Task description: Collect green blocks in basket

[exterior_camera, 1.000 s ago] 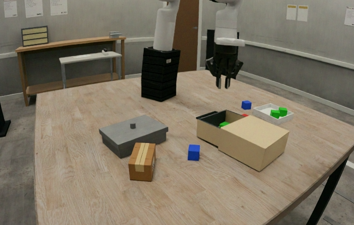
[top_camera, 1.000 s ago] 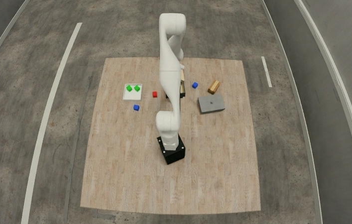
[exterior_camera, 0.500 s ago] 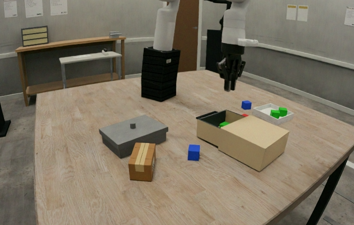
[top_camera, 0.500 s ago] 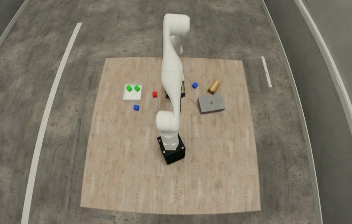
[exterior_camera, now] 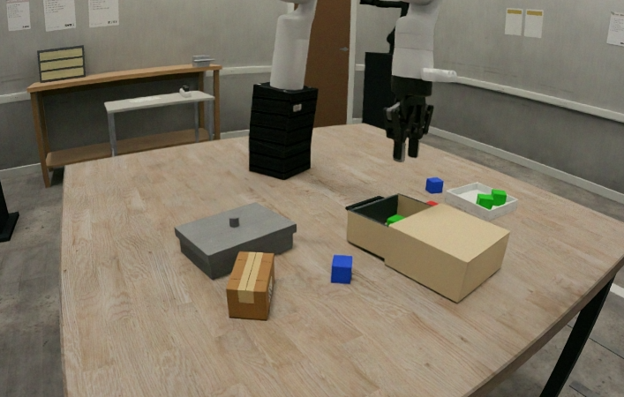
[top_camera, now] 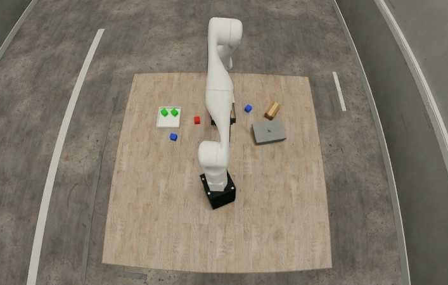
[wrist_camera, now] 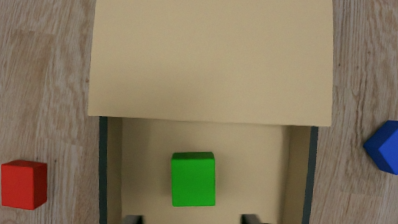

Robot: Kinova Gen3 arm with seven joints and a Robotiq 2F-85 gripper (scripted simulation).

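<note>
My gripper is now 1 cm to the left of the drawer and 15 cm above it. The rest, counted from my hand: light wooden cabinet (7 cm ahead, 15 cm below); then lid (11 cm behind, 30 cm to the right, 14 cm below); then red block (4 cm behind, 15 cm to the left, 17 cm below).
</note>
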